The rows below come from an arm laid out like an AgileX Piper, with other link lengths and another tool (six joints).
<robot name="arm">
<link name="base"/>
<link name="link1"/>
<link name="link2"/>
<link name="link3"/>
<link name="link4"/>
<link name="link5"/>
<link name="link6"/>
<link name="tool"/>
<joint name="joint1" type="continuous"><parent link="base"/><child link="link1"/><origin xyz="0 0 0.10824" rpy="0 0 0"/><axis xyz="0 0 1"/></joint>
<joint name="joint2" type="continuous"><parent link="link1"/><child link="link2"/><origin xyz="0 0 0" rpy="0 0 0"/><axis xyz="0 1 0"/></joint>
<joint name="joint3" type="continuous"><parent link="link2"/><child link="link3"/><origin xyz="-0.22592 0 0.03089" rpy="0 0 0"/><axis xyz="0 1 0"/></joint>
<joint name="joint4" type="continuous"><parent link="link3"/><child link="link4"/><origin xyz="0.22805 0 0.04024" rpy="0 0 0"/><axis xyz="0.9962 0 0.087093"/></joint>
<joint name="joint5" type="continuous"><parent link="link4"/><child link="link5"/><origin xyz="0 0 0" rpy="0 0 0"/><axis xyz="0 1 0"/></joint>
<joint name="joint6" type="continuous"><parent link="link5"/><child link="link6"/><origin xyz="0.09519 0 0.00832" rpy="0 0 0"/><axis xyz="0.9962 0 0.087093"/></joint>
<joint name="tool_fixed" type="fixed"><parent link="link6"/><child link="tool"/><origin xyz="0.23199 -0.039 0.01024" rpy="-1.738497 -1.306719 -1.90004"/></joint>
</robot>
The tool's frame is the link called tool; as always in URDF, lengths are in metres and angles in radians. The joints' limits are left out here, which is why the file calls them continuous.
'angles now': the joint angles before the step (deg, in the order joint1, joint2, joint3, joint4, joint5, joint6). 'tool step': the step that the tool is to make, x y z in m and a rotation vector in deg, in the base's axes. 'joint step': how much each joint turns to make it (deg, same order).
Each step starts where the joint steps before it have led.
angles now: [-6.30, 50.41, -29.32, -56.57, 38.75, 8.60]
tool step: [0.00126, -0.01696, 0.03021, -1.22, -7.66, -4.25]
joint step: [0.00, 0.00, 0.00, -10.19, 0.01, 14.09]
